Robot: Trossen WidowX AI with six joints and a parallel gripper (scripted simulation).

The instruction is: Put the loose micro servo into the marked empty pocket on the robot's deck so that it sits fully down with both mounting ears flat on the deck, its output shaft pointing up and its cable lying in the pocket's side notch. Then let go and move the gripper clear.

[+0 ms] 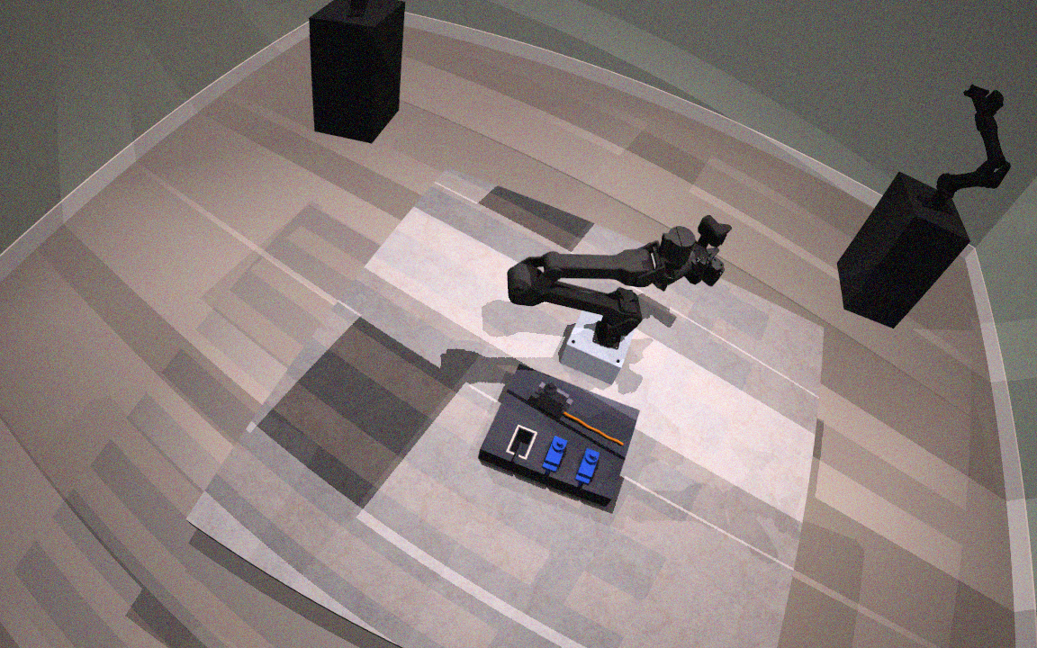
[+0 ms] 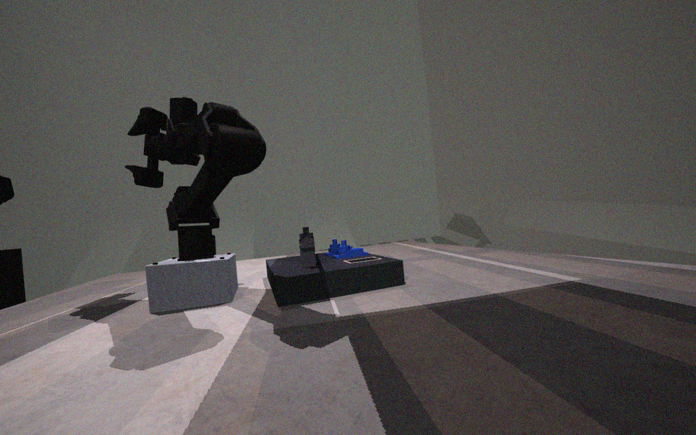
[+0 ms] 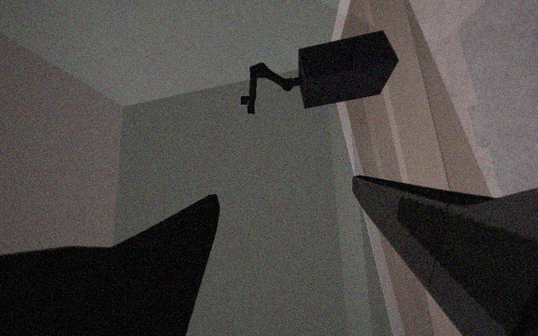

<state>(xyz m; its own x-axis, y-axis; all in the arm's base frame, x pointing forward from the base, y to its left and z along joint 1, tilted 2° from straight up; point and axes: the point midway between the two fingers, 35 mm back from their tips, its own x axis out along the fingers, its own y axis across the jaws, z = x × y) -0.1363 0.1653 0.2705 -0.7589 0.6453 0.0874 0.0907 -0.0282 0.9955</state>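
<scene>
The dark deck is 38 cm ahead of my gripper tip, 33 cm below it and 23 cm to the right of it.
</scene>
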